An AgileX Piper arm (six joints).
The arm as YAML. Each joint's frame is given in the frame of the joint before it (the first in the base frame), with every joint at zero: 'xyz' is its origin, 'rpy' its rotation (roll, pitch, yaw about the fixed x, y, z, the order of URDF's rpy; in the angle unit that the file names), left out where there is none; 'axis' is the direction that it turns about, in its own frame. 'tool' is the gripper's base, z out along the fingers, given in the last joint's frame.
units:
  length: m
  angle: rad
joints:
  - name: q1
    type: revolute
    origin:
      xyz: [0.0, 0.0, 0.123]
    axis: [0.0, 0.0, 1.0]
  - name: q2
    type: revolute
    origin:
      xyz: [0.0, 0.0, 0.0]
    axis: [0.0, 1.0, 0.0]
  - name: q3
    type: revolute
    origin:
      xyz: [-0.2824, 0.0, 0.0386]
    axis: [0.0, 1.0, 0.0]
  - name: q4
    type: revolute
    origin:
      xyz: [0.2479, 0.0, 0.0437]
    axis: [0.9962, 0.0, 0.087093]
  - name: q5
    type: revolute
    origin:
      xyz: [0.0, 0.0, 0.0]
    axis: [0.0, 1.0, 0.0]
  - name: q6
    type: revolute
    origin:
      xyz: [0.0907, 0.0, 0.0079]
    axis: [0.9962, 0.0, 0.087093]
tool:
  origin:
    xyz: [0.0, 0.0, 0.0]
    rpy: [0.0, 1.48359, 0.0]
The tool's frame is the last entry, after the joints.
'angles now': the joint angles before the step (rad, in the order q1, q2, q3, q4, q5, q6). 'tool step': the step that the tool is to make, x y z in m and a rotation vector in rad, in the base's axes. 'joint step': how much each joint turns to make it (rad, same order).
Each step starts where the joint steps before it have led.
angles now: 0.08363 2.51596 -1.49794 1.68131 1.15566 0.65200
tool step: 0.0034 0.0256 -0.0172 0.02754 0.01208 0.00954
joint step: 0.05706 0.07006 -0.06194 0.05524 -0.00517 0.00010
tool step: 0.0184 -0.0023 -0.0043 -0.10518 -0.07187 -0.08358
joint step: 0.00262 0.01739 -0.05974 0.01971 -0.13851 -0.04390
